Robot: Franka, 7 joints.
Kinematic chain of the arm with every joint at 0, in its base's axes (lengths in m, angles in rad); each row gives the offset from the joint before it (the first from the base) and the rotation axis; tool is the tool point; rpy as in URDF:
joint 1: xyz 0 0 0.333 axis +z
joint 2: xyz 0 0 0 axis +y
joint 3: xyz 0 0 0.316 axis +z
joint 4: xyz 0.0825 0 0 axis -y
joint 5: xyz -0.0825 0 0.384 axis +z
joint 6: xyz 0 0 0 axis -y
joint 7: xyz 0.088 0 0 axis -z
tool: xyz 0 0 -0.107 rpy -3.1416 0 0
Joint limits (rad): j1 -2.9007..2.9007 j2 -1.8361..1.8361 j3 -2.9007..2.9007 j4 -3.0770..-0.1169 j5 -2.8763..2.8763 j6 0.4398..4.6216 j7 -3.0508..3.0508
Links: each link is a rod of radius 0.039 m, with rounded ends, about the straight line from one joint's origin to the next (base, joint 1, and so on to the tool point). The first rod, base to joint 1, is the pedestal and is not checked.
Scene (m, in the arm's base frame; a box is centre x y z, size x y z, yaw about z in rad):
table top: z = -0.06
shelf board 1: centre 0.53 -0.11 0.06 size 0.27 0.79 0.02 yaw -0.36
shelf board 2: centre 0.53 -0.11 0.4 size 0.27 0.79 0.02 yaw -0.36
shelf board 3: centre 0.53 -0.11 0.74 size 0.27 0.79 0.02 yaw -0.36
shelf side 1: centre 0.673 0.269 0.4 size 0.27 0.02 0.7 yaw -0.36
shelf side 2: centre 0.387 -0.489 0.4 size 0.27 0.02 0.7 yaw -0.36
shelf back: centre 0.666 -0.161 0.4 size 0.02 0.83 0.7 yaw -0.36
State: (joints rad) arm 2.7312 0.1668 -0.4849 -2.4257 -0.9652 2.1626 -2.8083
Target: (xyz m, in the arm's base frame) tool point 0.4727 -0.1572 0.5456
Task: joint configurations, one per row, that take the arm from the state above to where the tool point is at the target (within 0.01 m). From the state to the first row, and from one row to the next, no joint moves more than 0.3 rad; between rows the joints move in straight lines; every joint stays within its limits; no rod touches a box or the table.
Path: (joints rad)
1: 2.6383 0.2885 -0.6451 -2.2984 -0.8713 1.9194 -2.8248
2: 2.5455 0.4101 -0.8053 -2.1712 -0.7775 1.6762 -2.8413
3: 2.4526 0.5318 -0.9654 -2.0439 -0.6836 1.4329 -2.8578
4: 2.3597 0.6535 -1.1256 -1.9166 -0.5897 1.1897 -2.8742
5: 2.1459 0.5741 -1.4168 -1.9791 -0.7629 1.3753 -2.8523
6: 1.9320 0.4948 -1.7080 -2.0416 -0.9361 1.5609 -2.8303
7: 1.7182 0.4154 -1.9992 -2.1041 -1.1092 1.7465 -2.8083

